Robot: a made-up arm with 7 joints.
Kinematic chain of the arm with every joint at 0, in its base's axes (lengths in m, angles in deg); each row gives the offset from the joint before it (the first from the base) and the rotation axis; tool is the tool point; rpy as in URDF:
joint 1: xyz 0 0 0.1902 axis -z
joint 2: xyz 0 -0.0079 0.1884 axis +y
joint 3: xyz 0 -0.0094 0.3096 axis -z
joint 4: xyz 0 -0.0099 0.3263 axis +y
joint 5: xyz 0 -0.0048 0.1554 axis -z
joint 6: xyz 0 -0.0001 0.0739 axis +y
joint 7: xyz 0 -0.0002 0.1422 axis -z
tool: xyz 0 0 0 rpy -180 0 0
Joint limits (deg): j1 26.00..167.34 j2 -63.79..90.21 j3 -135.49..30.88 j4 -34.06..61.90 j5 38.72..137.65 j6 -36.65..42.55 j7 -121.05..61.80
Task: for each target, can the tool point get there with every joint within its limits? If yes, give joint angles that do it. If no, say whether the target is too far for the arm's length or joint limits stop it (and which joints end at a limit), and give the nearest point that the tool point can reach.
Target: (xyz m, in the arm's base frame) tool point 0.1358 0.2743 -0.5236
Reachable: no: joint limits stop it (at a limit: joint 1, joint 2, joint 4, joint 5, joint 6) | nearest point 0.6950 -0.2312 0.0574 | short by 0.952 m
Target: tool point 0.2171 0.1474 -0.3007
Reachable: no: joint limits stop it (at a limit: joint 1, joint 2, joint 4, joint 5, joint 6) | nearest point 0.6953 -0.2306 0.0577 | short by 0.707 m
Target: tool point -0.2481 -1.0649 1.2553
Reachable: no: too far | nearest point -0.1784 -0.7659 1.0091 | short by 0.393 m
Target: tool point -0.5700 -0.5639 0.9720
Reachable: yes | joints 136.17 55.77 -7.02 -3.61 75.49 -20.75 -54.57
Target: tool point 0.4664 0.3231 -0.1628
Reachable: no: joint limits stop it (at a limit: joint 1, joint 2, joint 4, joint 5, joint 6) | nearest point 0.7473 -0.1247 0.1303 | short by 0.604 m
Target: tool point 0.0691 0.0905 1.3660
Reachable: yes | joints 117.51 -10.63 -116.25 -0.27 87.28 27.68 -52.53
